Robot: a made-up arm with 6 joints. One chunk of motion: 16 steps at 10 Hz.
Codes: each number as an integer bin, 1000 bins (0 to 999) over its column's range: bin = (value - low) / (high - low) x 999, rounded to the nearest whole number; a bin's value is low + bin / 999 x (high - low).
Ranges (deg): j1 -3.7..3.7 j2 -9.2..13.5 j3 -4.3..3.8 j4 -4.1..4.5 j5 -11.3..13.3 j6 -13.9..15
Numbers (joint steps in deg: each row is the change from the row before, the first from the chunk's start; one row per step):
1: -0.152 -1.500 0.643 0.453 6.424 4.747
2: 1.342 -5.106 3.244 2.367 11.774 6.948
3: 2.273 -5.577 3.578 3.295 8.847 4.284
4: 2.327 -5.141 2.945 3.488 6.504 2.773
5: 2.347 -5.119 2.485 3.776 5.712 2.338
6: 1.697 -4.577 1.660 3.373 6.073 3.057
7: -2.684 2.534 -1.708 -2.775 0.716 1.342
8: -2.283 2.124 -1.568 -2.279 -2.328 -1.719
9: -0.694 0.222 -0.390 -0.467 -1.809 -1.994
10: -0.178 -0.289 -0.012 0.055 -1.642 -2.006
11: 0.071 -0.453 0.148 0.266 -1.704 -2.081
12: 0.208 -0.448 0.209 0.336 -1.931 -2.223
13: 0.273 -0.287 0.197 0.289 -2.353 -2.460
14: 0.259 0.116 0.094 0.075 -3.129 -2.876
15: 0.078 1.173 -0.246 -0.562 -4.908 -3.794
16: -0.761 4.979 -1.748 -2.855 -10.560 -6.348
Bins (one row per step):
1: 479 339 610 529 720 645
2: 681 180 930 751 937 721
3: 806 159 972 859 818 629
4: 814 179 894 881 723 576
5: 816 180 837 915 691 561
6: 729 203 735 868 706 586
7: 137 516 320 154 488 527
8: 191 498 337 212 364 421
9: 406 415 482 422 385 412
10: 475 392 529 483 392 411
11: 509 385 549 507 390 409
12: 528 385 556 515 380 404
13: 536 392 555 510 363 395
14: 534 410 542 485 332 381
15: 510 457 500 411 260 349
16: 397 624 315 145 30 261

